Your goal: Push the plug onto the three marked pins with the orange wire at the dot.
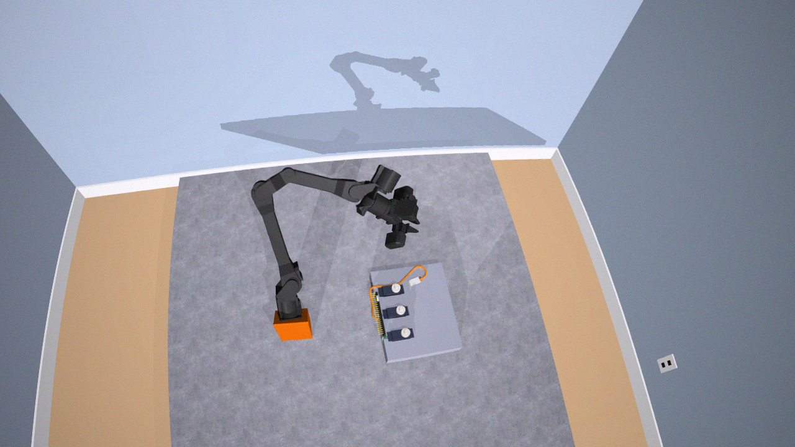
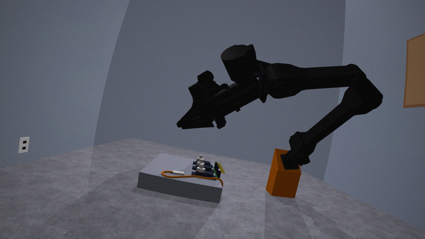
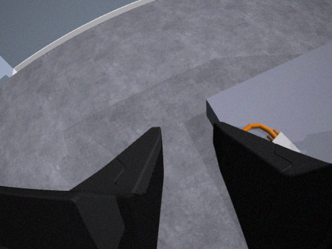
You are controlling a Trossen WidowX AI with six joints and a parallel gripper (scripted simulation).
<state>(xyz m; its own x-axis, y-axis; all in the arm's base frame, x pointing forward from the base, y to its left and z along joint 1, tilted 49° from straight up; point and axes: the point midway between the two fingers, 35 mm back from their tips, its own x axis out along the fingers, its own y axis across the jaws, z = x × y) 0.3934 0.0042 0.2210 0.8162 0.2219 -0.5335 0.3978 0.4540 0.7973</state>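
The white band is 160 mm behind my gripper tip, 140 mm to the right of it and 130 mm below it. Also, from my gripper tip: red dot 160 mm behind, 140 mm to the right, 130 mm below; then grey holder 10 mm behind, 210 mm to the right, 180 mm below.
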